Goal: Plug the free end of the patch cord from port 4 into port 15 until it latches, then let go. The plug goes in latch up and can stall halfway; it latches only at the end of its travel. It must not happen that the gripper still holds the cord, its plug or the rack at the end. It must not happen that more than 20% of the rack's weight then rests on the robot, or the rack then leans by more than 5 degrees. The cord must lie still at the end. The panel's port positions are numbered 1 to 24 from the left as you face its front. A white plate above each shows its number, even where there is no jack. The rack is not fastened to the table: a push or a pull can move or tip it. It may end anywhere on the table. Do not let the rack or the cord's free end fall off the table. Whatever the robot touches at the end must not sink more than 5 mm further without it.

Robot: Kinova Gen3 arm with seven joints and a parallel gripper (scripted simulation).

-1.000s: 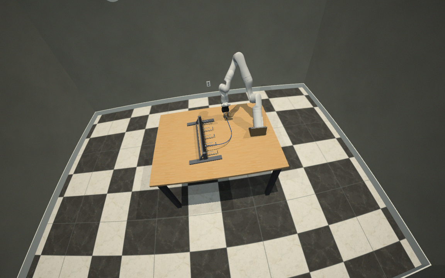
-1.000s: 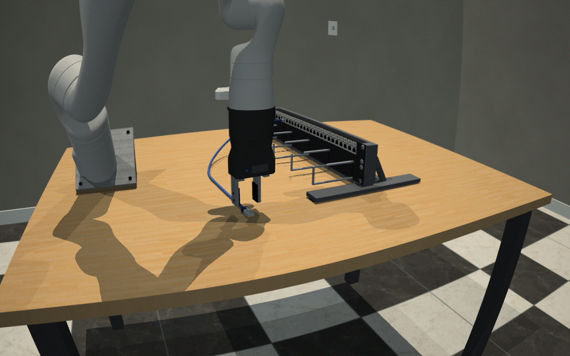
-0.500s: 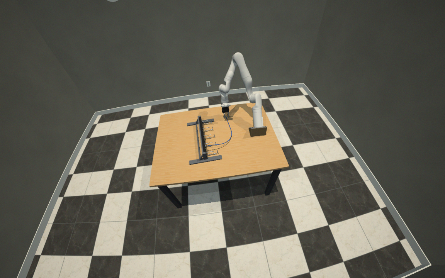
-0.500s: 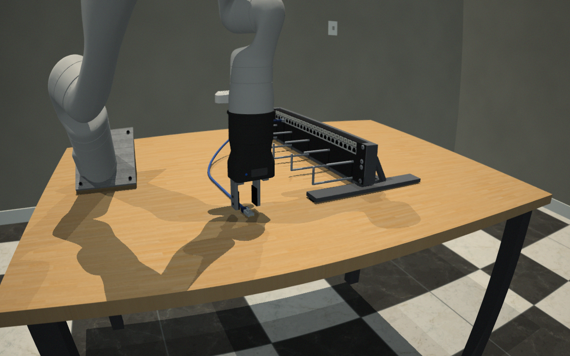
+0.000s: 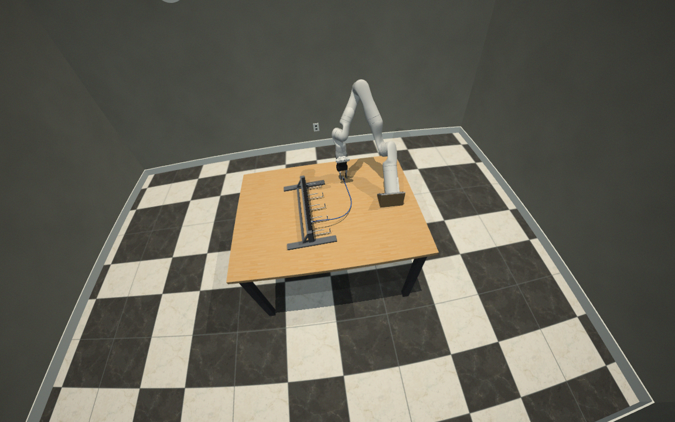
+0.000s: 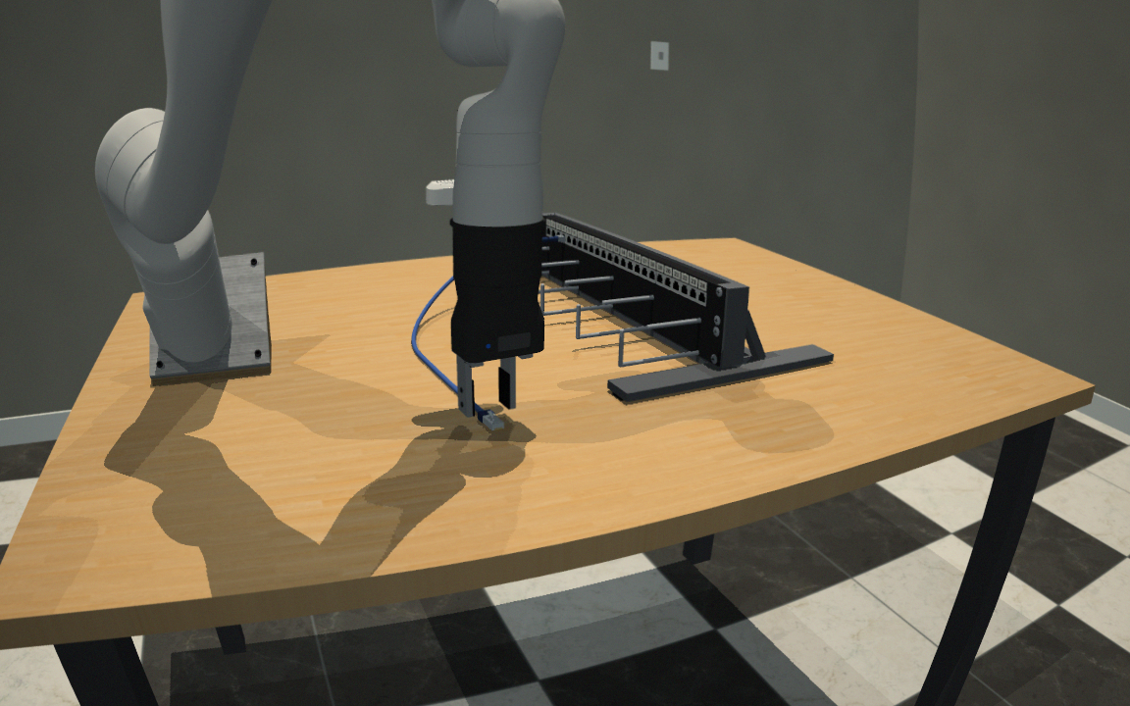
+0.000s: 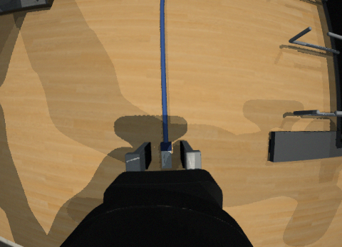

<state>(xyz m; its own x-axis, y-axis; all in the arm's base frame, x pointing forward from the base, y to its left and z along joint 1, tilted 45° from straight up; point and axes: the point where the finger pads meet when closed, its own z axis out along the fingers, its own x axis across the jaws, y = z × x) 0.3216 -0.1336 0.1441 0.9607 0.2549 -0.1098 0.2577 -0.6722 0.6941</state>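
Now: hand 1 cm to the left of the plug and 2 cm above it.
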